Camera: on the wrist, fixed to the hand. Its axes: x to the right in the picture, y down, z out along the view.
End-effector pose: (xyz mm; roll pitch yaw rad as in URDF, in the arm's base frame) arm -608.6 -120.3 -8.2 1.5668 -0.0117 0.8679
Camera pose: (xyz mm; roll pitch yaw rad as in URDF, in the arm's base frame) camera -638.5 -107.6 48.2 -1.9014 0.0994 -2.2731
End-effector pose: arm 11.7 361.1 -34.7 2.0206 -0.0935 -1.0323
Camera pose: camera 6.7 375.6 28.5 -2.3603 0.1725 2.0708
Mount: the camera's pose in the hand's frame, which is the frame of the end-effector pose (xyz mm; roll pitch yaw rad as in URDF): -9.0 56.6 -30.8 -0.3346 -0.0002 -3.0539
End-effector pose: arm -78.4 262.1 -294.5 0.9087 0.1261 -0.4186
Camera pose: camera -59.6 318.4 -267.9 -1.2482 -0.0569 2.7771
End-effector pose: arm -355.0 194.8 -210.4 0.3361 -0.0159 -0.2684
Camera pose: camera -346.7 258.5 -221.0 -0.6682 0.0445 2.9561
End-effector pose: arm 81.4 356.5 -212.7 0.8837 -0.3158 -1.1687
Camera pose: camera 130.1 394.7 -192.5 -1.1977 0.3829 2.0330
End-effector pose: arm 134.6 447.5 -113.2 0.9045 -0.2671 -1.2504
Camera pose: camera 185.9 480.8 -91.0 -1.2220 0.3355 1.9487
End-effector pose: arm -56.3 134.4 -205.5 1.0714 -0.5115 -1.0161
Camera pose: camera -23.4 184.1 -179.4 -1.3795 0.5878 2.1761
